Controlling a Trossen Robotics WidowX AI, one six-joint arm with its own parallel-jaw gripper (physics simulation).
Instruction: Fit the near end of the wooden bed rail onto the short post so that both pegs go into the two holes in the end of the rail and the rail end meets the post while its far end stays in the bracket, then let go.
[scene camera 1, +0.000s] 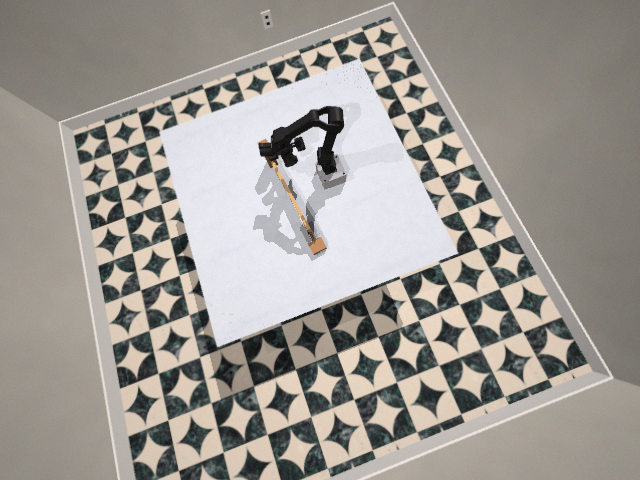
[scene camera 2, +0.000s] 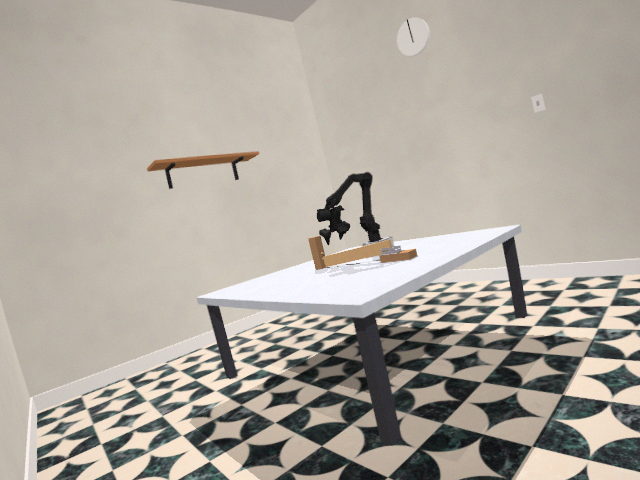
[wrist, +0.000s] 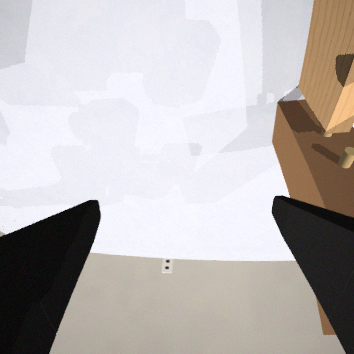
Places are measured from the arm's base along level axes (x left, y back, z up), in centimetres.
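Pixels of known places: gripper, fingertip midpoint: (scene camera 2: 334, 242) (wrist: 187, 206); arm's base, link origin: (scene camera 1: 329, 167) (scene camera 2: 375, 240).
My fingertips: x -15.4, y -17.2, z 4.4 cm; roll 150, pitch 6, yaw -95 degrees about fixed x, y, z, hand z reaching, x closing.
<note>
Ahead of a thing's pixels: the offset from my fingertips to its middle. "spot": to the spot under its first point. Level surfaces: height alone.
The wooden rail {dx +22.1, dy -7.0, dz -7.2 cm} (scene camera 1: 296, 201) (scene camera 2: 356, 253) (wrist: 325, 45) runs from the short brown post {spot: dx -4.5, dy -10.5, dz +5.5 cm} (scene camera 1: 263, 142) (scene camera 2: 316, 253) (wrist: 320, 182) to the metal bracket {dx +43.6, dy -4.0, dz -8.7 cm} (scene camera 2: 391, 250) on a brown block. In the wrist view its near end is beside the post's face. One peg {spot: dx -0.1, dy -10.0, dz -3.7 cm} (wrist: 346, 158) stands fully exposed beside the rail end; the other peg (wrist: 327, 133) shows a little under the rail's corner. The rail end's holes do not show. My gripper (scene camera 1: 294, 150) (scene camera 2: 333, 239) (wrist: 187, 206) is open and empty, above and to one side of the rail near the post.
The brown block {dx +46.6, dy -3.6, dz -10.6 cm} (scene camera 1: 317, 245) (scene camera 2: 403, 255) lies flat on the white table {dz -12.4 cm} (scene camera 1: 372, 222) (scene camera 2: 289, 291) at the rail's far end. The arm's grey base (scene camera 1: 332, 178) stands on the table beside the rail. A wall shelf (scene camera 2: 206, 159) and a clock (scene camera 2: 413, 36) are on the walls.
</note>
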